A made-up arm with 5 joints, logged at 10 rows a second.
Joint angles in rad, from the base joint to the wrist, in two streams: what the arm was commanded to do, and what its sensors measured. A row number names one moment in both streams.
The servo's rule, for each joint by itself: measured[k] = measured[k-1] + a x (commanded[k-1-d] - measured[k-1]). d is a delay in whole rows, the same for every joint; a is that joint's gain. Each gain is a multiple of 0.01, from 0.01 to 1. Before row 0 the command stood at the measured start. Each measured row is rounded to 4 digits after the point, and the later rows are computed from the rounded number. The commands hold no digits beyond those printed.
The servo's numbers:
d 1
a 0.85 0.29 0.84 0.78 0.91
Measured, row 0:
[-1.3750 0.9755 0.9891 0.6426 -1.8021]
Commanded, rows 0 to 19:
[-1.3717 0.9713 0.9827 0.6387 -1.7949]
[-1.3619 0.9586 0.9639 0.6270 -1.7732]
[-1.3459 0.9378 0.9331 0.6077 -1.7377]
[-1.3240 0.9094 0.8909 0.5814 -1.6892]
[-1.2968 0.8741 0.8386 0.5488 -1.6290]
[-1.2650 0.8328 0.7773 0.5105 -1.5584]
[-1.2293 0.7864 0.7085 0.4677 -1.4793]
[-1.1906 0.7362 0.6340 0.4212 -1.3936]
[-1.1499 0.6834 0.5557 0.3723 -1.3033]
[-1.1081 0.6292 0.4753 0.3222 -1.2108]
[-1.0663 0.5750 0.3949 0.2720 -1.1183]
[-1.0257 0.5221 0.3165 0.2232 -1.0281]
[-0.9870 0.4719 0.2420 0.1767 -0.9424]
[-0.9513 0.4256 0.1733 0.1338 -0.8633]
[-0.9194 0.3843 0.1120 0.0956 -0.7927]
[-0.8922 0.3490 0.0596 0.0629 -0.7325]
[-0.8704 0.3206 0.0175 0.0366 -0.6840]
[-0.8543 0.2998 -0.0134 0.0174 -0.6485]
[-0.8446 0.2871 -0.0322 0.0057 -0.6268]
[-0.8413 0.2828 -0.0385 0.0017 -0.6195]
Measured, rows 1 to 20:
[-1.3750 0.9755 0.9891 0.6426 -1.8021]
[-1.3722 0.9743 0.9837 0.6396 -1.7955]
[-1.3634 0.9697 0.9671 0.6298 -1.7752]
[-1.3485 0.9604 0.9385 0.6126 -1.7411]
[-1.3277 0.9456 0.8985 0.5883 -1.6939]
[-1.3014 0.9249 0.8482 0.5575 -1.6348]
[-1.2705 0.8982 0.7886 0.5208 -1.5653]
[-1.2355 0.8658 0.7213 0.4794 -1.4870]
[-1.1973 0.8282 0.6480 0.4340 -1.4020]
[-1.1570 0.7862 0.5705 0.3859 -1.3122]
[-1.1154 0.7407 0.4905 0.3362 -1.2199]
[-1.0737 0.6926 0.4102 0.2861 -1.1274]
[-1.0329 0.6432 0.3315 0.2370 -1.0370]
[-0.9939 0.5935 0.2563 0.1900 -0.9509]
[-0.9577 0.5448 0.1866 0.1462 -0.8712]
[-0.9251 0.4983 0.1239 0.1067 -0.7998]
[-0.8971 0.4550 0.0699 0.0725 -0.7386]
[-0.8744 0.4160 0.0259 0.0445 -0.6889]
[-0.8573 0.3823 -0.0071 0.0234 -0.6521]
[-0.8465 0.3547 -0.0282 0.0096 -0.6291]

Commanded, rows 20 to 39:
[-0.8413 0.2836 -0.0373 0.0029 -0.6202]
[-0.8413 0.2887 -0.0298 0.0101 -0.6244]
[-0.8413 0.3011 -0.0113 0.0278 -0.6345]
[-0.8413 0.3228 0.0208 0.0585 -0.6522]
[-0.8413 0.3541 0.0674 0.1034 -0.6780]
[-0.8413 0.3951 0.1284 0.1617 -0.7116]
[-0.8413 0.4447 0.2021 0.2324 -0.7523]
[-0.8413 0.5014 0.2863 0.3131 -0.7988]
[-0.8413 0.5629 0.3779 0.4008 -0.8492]
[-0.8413 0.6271 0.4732 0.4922 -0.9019]
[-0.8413 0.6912 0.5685 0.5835 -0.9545]
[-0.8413 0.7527 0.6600 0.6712 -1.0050]
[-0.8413 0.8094 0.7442 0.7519 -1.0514]
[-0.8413 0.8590 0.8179 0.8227 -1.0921]
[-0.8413 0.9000 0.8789 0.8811 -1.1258]
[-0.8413 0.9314 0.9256 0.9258 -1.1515]
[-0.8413 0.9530 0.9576 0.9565 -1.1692]
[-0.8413 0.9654 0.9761 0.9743 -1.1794]
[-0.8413 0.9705 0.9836 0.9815 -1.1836]
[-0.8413 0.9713 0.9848 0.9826 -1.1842]
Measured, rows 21 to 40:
[-0.8421 0.3338 -0.0369 0.0034 -0.6204]
[-0.8414 0.3192 -0.0372 0.0030 -0.6202]
[-0.8413 0.3104 -0.0310 0.0085 -0.6240]
[-0.8413 0.3077 -0.0145 0.0236 -0.6336]
[-0.8413 0.3121 0.0152 0.0508 -0.6505]
[-0.8413 0.3243 0.0590 0.0918 -0.6755]
[-0.8413 0.3448 0.1173 0.1463 -0.7084]
[-0.8413 0.3738 0.1885 0.2135 -0.7483]
[-0.8413 0.4108 0.2707 0.2912 -0.7943]
[-0.8413 0.4549 0.3607 0.3767 -0.8443]
[-0.8413 0.5048 0.4552 0.4668 -0.8967]
[-0.8413 0.5589 0.5504 0.5578 -0.9493]
[-0.8413 0.6151 0.6425 0.6463 -1.0000]
[-0.8413 0.6714 0.7279 0.7287 -1.0468]
[-0.8413 0.7258 0.8035 0.8020 -1.0880]
[-0.8413 0.7763 0.8668 0.8637 -1.1224]
[-0.8413 0.8213 0.9162 0.9121 -1.1489]
[-0.8413 0.8595 0.9510 0.9467 -1.1674]
[-0.8413 0.8902 0.9721 0.9682 -1.1783]
[-0.8413 0.9135 0.9818 0.9786 -1.1831]

